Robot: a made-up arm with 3 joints. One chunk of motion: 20 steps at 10 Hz.
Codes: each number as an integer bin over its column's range. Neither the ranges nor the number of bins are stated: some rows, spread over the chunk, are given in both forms.
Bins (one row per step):
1: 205 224 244 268 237 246
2: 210 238 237 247 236 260
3: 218 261 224 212 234 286
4: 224 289 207 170 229 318
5: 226 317 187 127 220 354
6: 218 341 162 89 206 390
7: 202 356 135 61 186 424
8: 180 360 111 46 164 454
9: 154 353 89 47 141 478
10: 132 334 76 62 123 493
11: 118 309 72 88 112 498
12: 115 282 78 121 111 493
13: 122 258 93 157 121 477
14: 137 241 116 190 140 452
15: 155 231 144 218 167 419
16: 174 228 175 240 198 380
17: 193 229 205 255 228 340
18: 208 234 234 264 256 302
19: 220 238 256 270 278 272
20: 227 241 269 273 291 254
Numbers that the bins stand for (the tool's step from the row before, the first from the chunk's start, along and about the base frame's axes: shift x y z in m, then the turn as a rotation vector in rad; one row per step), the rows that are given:
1: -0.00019 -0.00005 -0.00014 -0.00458 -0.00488 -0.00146
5: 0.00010 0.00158 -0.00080 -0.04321 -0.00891 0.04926
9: -0.00089 0.00222 -0.00195 -0.06512 -0.02761 0.10750
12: -0.00142 0.00097 -0.00208 -0.04485 -0.03472 0.11455
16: -0.00062 0.00002 -0.00095 -0.01225 -0.01412 0.06147
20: 0.00011 0.00024 0.00016 -0.00321 0.00791 0.00230
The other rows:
2: -0.00012 0.00019 -0.00022 -0.01033 -0.00512 0.00511
3: -0.00001 0.00060 -0.00037 -0.01992 -0.00559 0.01732
4: 0.00007 0.00109 -0.00057 -0.03142 -0.00677 0.03235
6: -0.00001 0.00201 -0.00110 -0.05362 -0.01222 0.06617
7: -0.00023 0.00227 -0.00141 -0.06129 -0.01696 0.08214
8: -0.00053 0.00234 -0.00170 -0.06540 -0.02217 0.09623
10: -0.00119 0.00188 -0.00211 -0.06101 -0.03187 0.11455
11: -0.00138 0.00144 -0.00215 -0.05389 -0.03448 0.11689
13: -0.00133 0.00054 -0.00191 -0.03499 -0.03235 0.10703
14: -0.00112 0.00024 -0.00164 -0.02595 -0.02785 0.09529
15: -0.00088 0.00007 -0.00131 -0.01827 -0.02146 0.07979
17: -0.00036 0.00003 -0.00059 -0.00814 -0.00701 0.04269
18: -0.00015 0.00012 -0.00025 -0.00567 -0.00038 0.02484
19: 0.00001 0.00019 0.00001 -0.00403 0.00483 0.01075

